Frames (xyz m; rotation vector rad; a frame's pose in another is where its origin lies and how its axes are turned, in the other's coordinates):
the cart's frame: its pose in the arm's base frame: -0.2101 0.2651 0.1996 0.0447 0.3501 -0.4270
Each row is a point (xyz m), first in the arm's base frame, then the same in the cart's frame.
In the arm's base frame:
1: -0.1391 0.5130 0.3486
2: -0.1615 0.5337 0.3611
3: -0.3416 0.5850 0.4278
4: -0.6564 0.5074 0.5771
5: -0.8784 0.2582 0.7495
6: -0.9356 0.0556 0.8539
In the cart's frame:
1: -0.0891 0.2504 0.1343
2: -0.1207 0.2596 0.1364
3: -0.3172 0.2299 0.1350
4: -0.6054 0.0247 0.1824
5: -0.7542 -0.2991 0.3013
6: -0.7580 -0.5103 0.4043

